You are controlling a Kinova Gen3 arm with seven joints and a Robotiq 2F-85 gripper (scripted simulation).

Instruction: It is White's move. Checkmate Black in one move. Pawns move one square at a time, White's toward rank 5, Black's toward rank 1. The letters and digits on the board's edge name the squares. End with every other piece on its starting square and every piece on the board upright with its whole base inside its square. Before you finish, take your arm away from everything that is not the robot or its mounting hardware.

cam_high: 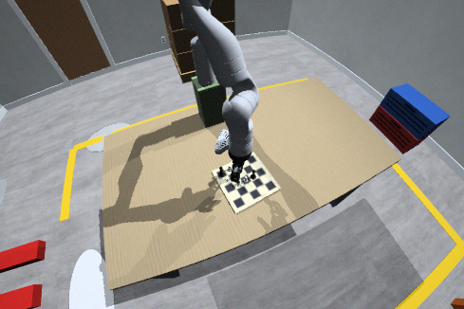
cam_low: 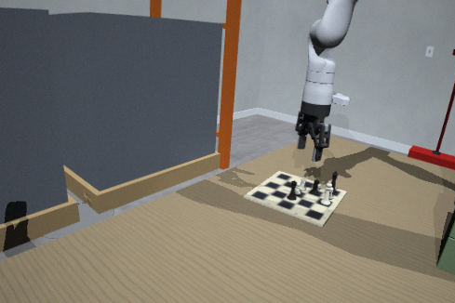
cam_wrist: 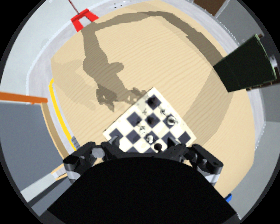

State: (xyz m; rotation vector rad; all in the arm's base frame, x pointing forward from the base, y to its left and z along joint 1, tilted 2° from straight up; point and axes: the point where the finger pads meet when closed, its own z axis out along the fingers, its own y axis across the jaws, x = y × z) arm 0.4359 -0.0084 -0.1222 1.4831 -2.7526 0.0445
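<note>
Right now the chessboard is 110 mm below my hand, 30 mm to the left of it and 10 mm behind it. Round my hand: white chess piece: 80 mm below, 80 mm behind, 20 mm to the left; tall black piece: 80 mm below, 70 mm behind, 50 mm to the right.
</note>
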